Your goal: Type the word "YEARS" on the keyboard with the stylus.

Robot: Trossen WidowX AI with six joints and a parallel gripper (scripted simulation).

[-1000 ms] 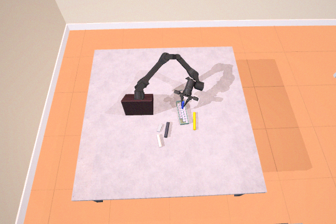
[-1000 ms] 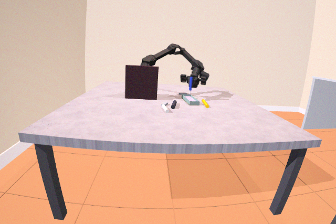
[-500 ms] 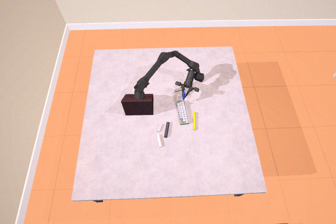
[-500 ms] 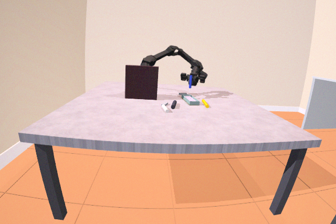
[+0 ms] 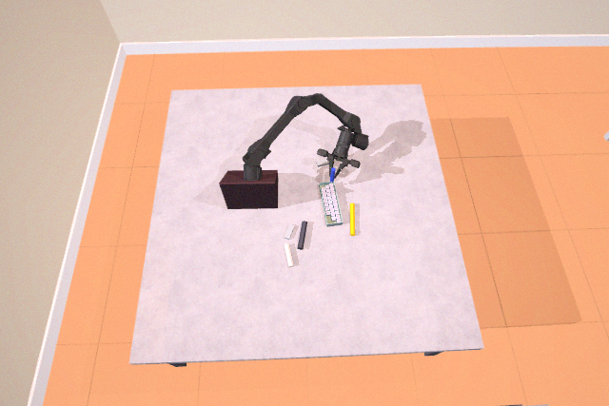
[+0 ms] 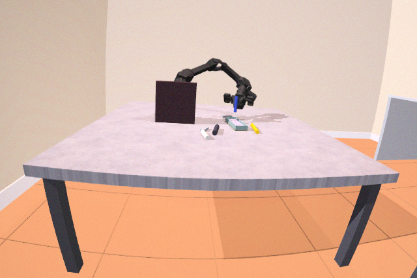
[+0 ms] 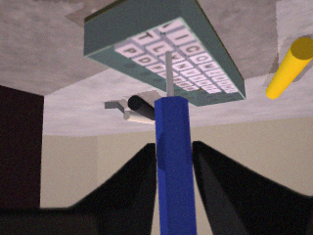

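My gripper tip is now 150 mm to the left of the yellow cylinder, 100 mm short of it and 80 mm above it. The rest, counted from my gripper tip: black cylinder (240 mm to the right, 100 mm behind, 80 mm below); then stylus tip (50 mm below); then stylus (10 mm below).
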